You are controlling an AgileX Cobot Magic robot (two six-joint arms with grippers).
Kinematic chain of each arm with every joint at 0, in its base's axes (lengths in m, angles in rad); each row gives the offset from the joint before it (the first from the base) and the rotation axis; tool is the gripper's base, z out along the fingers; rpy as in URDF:
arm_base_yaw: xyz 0 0 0.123 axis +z
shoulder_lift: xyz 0 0 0 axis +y
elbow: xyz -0.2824 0 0.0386 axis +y
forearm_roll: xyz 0.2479 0 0.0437 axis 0.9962 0 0.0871
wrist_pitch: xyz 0 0 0 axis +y
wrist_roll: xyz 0.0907 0 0.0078 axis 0.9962 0 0.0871
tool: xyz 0 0 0 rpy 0 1.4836 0
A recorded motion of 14 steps. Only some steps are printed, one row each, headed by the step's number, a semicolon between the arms.
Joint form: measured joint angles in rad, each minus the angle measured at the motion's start. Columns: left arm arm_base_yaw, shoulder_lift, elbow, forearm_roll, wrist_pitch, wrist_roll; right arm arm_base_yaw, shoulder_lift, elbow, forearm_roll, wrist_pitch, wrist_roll.
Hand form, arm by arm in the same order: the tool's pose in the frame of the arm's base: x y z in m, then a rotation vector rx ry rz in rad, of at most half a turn. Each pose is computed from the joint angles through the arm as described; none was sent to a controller.
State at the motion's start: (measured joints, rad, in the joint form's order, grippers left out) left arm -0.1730 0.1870 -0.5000 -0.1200 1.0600 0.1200; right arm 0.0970 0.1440 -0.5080 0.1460 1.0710 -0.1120
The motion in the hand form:
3: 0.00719 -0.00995 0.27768 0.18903 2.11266 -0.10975; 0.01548 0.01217 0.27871 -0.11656 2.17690 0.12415
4: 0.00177 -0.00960 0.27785 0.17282 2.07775 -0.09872; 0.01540 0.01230 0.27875 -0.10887 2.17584 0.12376
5: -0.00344 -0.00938 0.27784 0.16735 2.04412 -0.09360; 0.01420 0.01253 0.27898 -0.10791 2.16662 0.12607
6: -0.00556 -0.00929 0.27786 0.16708 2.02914 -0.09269; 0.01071 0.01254 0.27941 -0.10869 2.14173 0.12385
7: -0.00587 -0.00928 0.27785 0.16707 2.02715 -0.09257; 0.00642 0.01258 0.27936 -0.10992 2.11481 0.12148
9: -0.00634 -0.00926 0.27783 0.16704 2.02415 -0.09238; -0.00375 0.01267 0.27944 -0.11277 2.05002 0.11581
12: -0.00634 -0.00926 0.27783 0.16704 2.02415 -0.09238; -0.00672 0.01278 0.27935 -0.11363 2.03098 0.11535
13: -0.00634 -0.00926 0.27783 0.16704 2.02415 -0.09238; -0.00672 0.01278 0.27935 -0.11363 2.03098 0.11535
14: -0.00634 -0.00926 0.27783 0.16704 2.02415 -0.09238; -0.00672 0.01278 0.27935 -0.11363 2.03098 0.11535
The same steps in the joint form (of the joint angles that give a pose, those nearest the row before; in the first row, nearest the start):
3: 0.1140 -0.1040 0.0000 0.0000 -0.0010 0.0000; -0.0980 -0.0020 0.0000 0.0070 0.0000 0.0000
4: 0.1290 -0.1400 0.0000 0.0000 -0.0010 0.0000; -0.1050 -0.0030 0.0000 0.0100 0.0000 0.0000
5: 0.1340 -0.1740 0.0000 0.0000 -0.0010 0.0000; -0.1061 -0.0110 0.0000 0.0131 -0.0010 -0.0001
6: 0.1340 -0.1880 0.0000 0.0000 -0.0020 0.0000; -0.1059 -0.0340 0.0000 0.0129 -0.0030 0.0001
7: 0.1340 -0.1900 0.0000 0.0000 -0.0020 0.0000; -0.1060 -0.0620 0.0010 0.0130 -0.0030 0.0000
9: 0.1340 -0.1930 0.0000 0.0000 -0.0020 0.0000; -0.1060 -0.1270 0.0010 0.0130 -0.0030 0.0000
12: 0.1340 -0.1930 0.0000 0.0000 -0.0020 0.0000; -0.1060 -0.1460 0.0010 0.0140 -0.0030 0.0000
13: 0.1340 -0.1930 0.0000 0.0000 -0.0020 0.0000; -0.1060 -0.1460 0.0010 0.0140 -0.0030 0.0000
14: 0.1340 -0.1930 0.0000 0.0000 -0.0020 0.0000; -0.1060 -0.1460 0.0010 0.0140 -0.0030 0.0000

